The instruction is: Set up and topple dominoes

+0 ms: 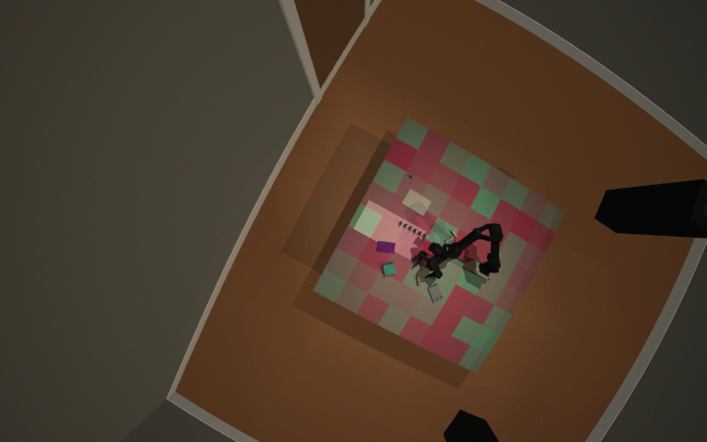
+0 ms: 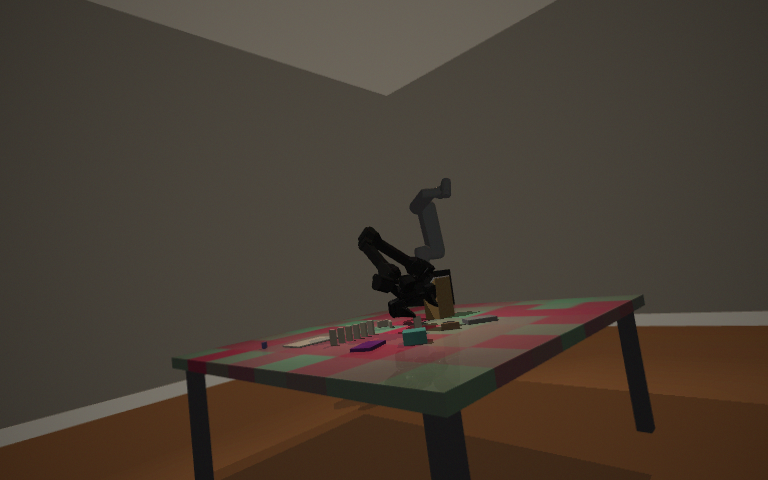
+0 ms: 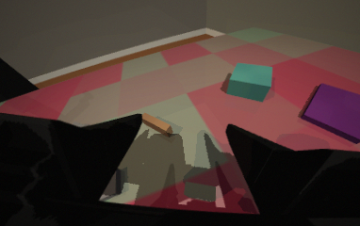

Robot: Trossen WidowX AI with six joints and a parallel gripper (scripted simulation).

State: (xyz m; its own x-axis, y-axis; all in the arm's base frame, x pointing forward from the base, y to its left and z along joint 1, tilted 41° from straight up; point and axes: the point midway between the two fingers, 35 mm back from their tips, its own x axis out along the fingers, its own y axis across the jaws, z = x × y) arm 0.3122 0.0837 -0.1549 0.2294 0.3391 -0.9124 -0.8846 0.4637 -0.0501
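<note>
The brown block is 4 cm behind my gripper tip, 6 cm to the left of it and 6 cm below it. From my gripper tip the other things lie so: grey slab: 18 cm behind, 8 cm to the left, 6 cm below; teal block: 17 cm ahead, 8 cm to the left, 5 cm below; beige card: 21 cm ahead, 38 cm to the right, 7 cm below.
</note>
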